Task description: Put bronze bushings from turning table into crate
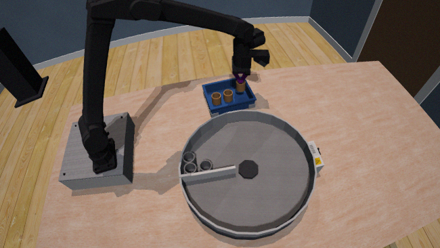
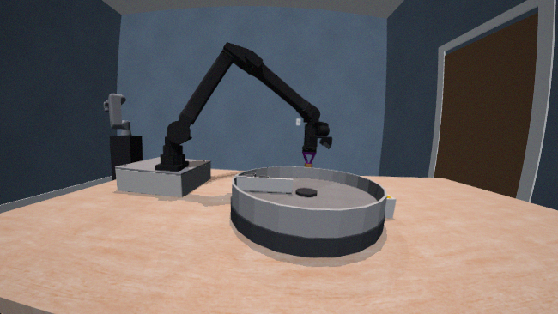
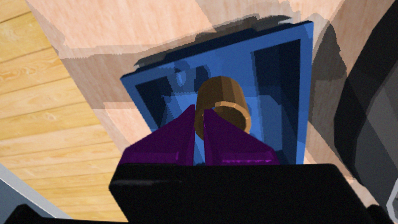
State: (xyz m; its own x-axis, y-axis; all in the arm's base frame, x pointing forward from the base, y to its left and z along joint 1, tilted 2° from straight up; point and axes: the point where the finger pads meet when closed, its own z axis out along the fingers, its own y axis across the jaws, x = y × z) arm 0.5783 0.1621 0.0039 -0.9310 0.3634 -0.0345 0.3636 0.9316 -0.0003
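Right now my hand is 60 mm past the blue crate, 10 mm to the left of it and 50 mm above it. Round my hand: turning table: 130 mm behind, 360 mm to the right, 30 mm below.
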